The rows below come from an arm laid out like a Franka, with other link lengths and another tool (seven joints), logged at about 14 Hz.
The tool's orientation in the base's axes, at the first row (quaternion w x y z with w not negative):
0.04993, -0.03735, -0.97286, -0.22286
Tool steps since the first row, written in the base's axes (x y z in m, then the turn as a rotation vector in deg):
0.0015, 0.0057, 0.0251, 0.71, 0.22, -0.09
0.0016, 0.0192, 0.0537, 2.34, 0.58, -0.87
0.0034, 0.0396, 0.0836, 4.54, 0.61, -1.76
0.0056, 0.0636, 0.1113, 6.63, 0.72, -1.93
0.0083, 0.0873, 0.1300, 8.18, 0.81, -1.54
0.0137, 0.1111, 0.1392, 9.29, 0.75, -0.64
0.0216, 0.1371, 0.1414, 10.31, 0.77, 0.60
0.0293, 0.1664, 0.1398, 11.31, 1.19, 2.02
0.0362, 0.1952, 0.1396, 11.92, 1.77, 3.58
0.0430, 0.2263, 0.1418, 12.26, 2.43, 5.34
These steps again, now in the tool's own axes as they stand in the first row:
0.0017, 0.0161, -0.0201, -0.70, 0.23, 0.12
0.0055, 0.0405, -0.0398, -2.39, 0.37, 0.84
0.0081, 0.0718, -0.0578, -4.67, 0.22, 1.48
0.0103, 0.1055, -0.0723, -6.76, 0.45, 1.51
0.0110, 0.1351, -0.0789, -8.25, 0.84, 1.08
0.0078, 0.1609, -0.0772, -9.25, 1.28, 0.15
0.0016, 0.1859, -0.0684, -10.12, 1.93, -1.03
-0.0048, 0.2123, -0.0548, -10.93, 3.01, -2.20
-0.0102, 0.2387, -0.0426, -11.33, 4.26, -3.39
-0.0151, 0.2682, -0.0315, -11.43, 5.64, -4.71

